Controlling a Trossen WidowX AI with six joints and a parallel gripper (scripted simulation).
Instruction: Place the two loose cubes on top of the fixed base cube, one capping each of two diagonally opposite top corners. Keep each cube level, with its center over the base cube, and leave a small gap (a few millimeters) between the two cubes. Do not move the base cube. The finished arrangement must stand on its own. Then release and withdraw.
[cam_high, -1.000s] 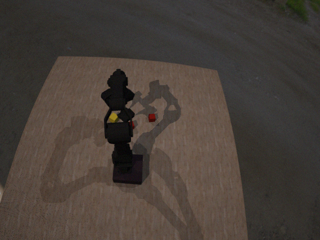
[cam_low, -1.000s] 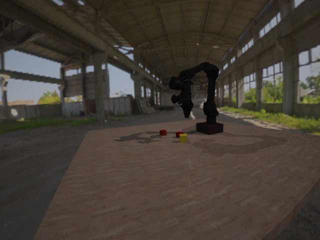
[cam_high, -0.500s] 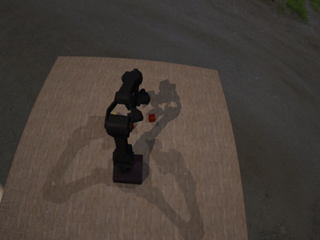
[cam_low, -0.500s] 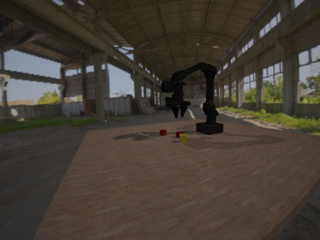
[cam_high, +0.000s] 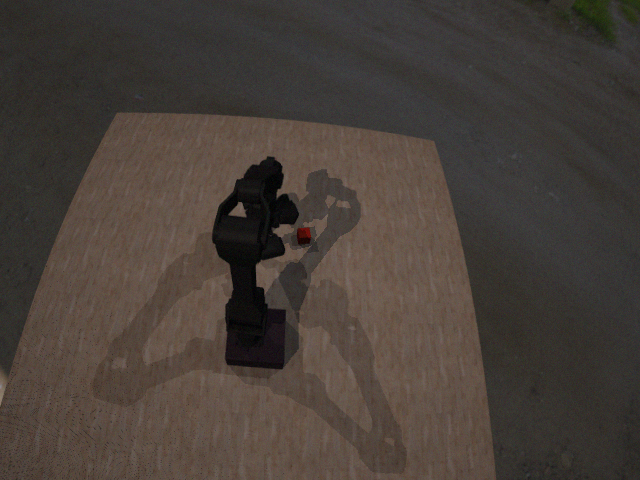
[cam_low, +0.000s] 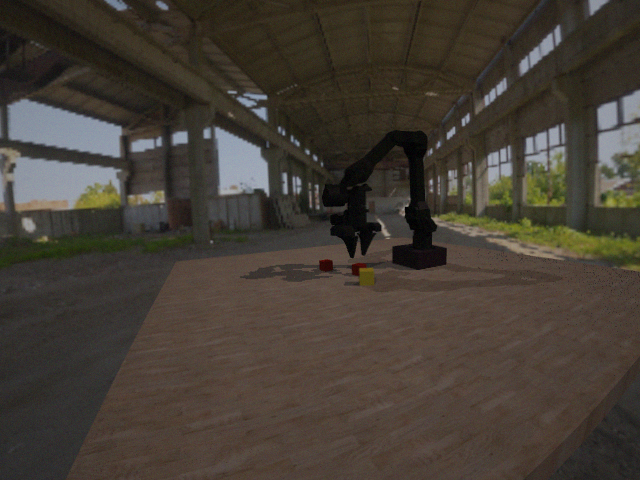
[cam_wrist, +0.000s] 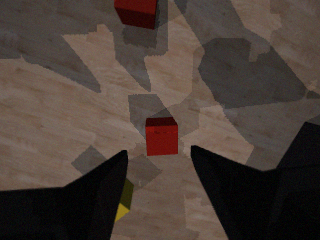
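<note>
The yellow cube is 40 mm ahead of my gripper tip, 100 mm to the left of it and 40 mm below it.
</note>
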